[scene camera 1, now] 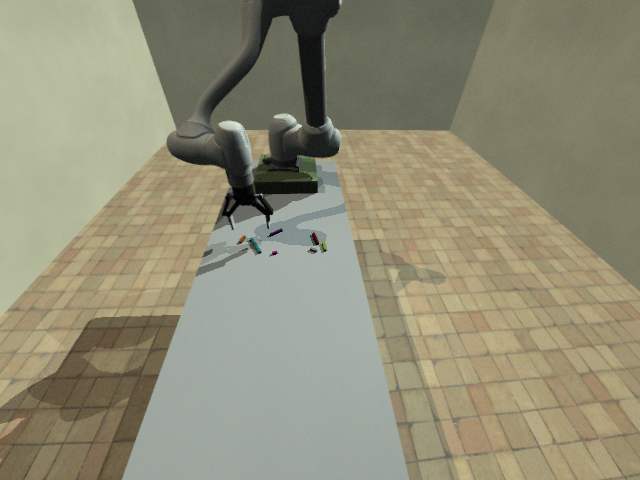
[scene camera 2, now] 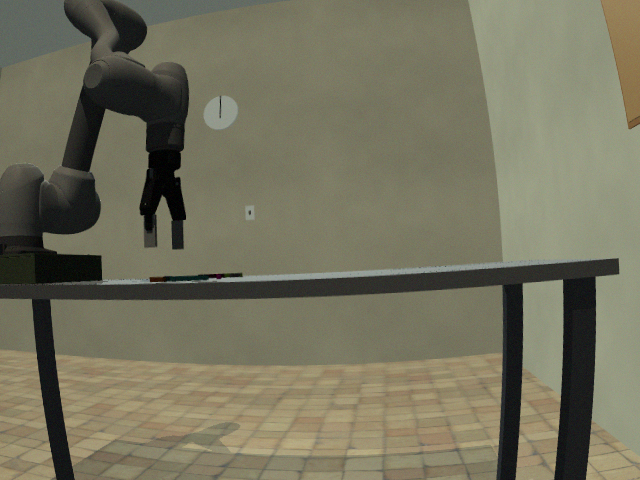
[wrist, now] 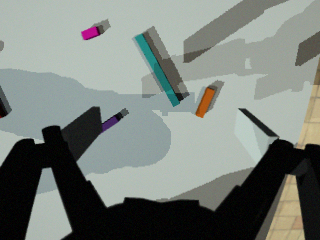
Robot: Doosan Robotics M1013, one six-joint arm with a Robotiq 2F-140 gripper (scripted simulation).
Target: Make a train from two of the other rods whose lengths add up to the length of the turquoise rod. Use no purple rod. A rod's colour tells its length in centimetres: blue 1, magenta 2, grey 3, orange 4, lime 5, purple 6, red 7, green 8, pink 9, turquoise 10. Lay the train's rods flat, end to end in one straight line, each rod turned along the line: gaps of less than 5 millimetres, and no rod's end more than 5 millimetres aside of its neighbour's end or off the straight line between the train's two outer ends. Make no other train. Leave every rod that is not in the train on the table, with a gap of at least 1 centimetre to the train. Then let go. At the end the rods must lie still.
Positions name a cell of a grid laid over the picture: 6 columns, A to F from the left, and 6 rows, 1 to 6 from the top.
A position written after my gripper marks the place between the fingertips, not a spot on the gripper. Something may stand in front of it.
My gripper shows in scene camera 1 (C3), in scene camera 2 (B4) and in the wrist view (D3).
